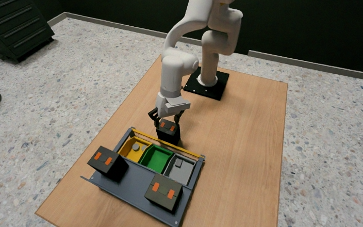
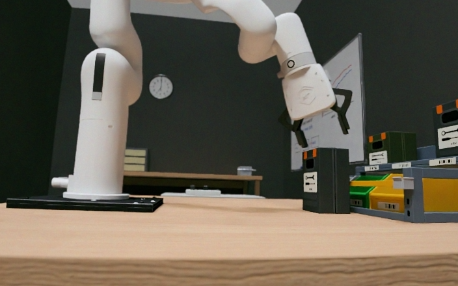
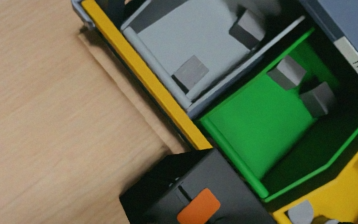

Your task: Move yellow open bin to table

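My gripper is now 90 mm above the dark box. The rest, counted from my hand: thin yellow strip 50 mm ahead, 100 mm below; then green bin 150 mm ahead, 120 mm below; then grey shelf 180 mm ahead, 10 mm to the right, 90 mm below.
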